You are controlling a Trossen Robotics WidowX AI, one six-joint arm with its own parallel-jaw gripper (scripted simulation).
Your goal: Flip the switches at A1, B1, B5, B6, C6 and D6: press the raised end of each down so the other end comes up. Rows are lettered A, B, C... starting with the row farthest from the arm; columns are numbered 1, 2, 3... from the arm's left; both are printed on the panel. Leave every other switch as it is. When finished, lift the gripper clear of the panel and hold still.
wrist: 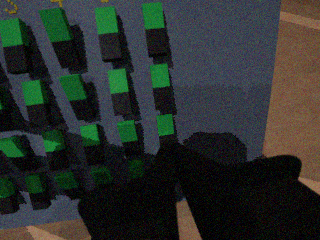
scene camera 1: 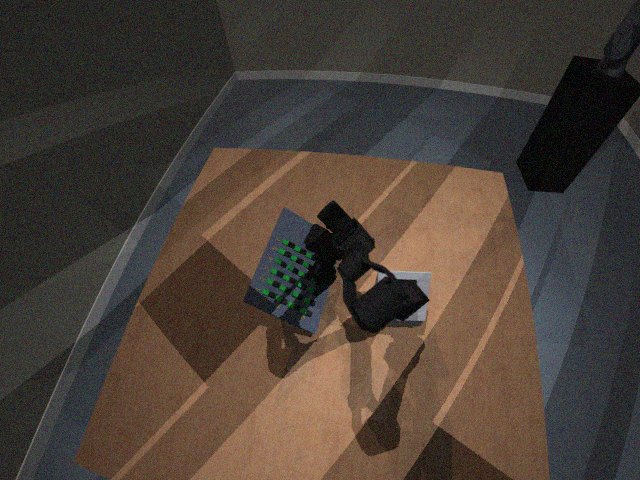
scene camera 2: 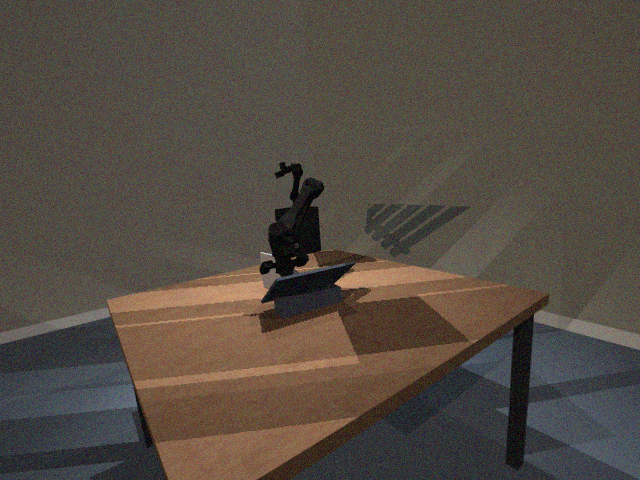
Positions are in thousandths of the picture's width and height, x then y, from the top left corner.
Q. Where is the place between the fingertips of my gripper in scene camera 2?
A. At 457, 593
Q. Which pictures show my gripper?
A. The wrist view, scene camera 1 and scene camera 2: all of them.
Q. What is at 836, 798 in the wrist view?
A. My gripper.
